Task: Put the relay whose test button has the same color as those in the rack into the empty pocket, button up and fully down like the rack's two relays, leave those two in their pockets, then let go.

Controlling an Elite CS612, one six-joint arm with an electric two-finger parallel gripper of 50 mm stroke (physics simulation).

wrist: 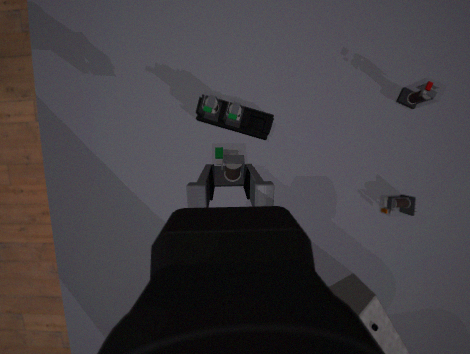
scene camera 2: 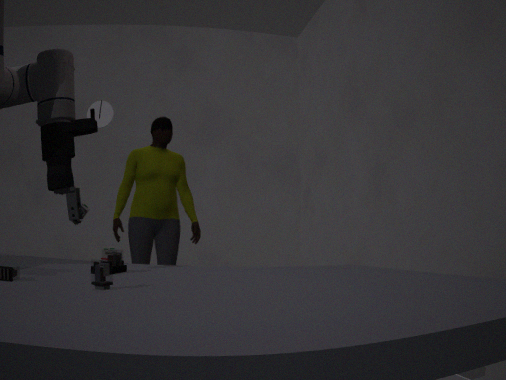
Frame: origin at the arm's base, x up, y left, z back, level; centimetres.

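Where they show: gripper, between the fingertips: [wrist: 228, 175] [scene camera 2: 76, 219].
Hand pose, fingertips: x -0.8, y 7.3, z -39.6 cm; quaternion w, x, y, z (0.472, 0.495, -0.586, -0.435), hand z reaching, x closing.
Note:
Things, the pixels of their centre, and the offset from my fingertips. "pt": a spot on its surface instead.
- clear-cased relay with a green test button, middle of its body: [wrist: 229, 167] [scene camera 2: 79, 214] dx +1.1, dy -0.2, dz -0.7 cm
- black rack, a spot on its surface: [wrist: 268, 132] pt dx -8.1, dy -5.7, dz -4.5 cm
- right pocket, a spot on its surface: [wrist: 257, 123] pt dx -10.1, dy -4.6, dz -6.3 cm
- relay with a red button, middle of its body: [scene camera 2: 102, 273] [wrist: 417, 94] dx -8.2, dy -26.7, dz -6.9 cm
- orange button, middle of its body: [scene camera 2: 7, 272] [wrist: 398, 205] dx -9.3, dy -24.2, dz +8.6 cm
My gripper [scene camera 2: 75, 218] [wrist: 228, 175] is shut on a clear-cased relay with a green test button [wrist: 233, 162]. It holds the relay well above the table; in the scene view the fingers look tilted and partly hide it. The black rack [scene camera 2: 121, 269] [wrist: 268, 132] stands on the table below, beyond the fingers in the wrist view. Two green-button relays [wrist: 211, 104] [wrist: 234, 113] sit in its left and middle pockets. The right pocket [wrist: 257, 123] is empty. The underside of the held relay is hidden.
A relay with a red button [wrist: 417, 97] is at the upper right of the wrist view, and one with an orange button [wrist: 401, 203] at the right. The table edge [wrist: 42, 150] is at the left. A person [scene camera 2: 158, 185] stands behind the table.

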